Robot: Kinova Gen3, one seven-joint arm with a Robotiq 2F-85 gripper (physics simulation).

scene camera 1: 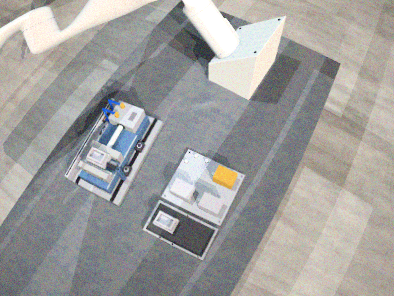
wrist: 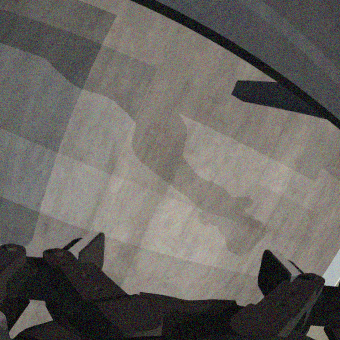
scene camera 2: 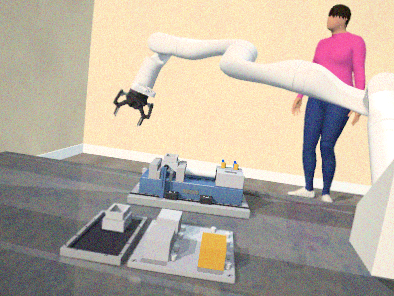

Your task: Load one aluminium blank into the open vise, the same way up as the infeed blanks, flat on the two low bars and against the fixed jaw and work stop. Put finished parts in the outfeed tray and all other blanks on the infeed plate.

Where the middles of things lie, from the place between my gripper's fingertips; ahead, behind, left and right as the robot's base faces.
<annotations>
Now: the outfeed tray (scene camera 2: 92, 243) 16 cm behind my hand, 69 cm to the left of it and 14 cm below it. Round my hand: brass blank (scene camera 2: 212, 255) (35 cm behind, 74 cm to the left, 12 cm below); infeed plate (scene camera 2: 186, 264) (31 cm behind, 69 cm to the left, 14 cm below).
</annotations>
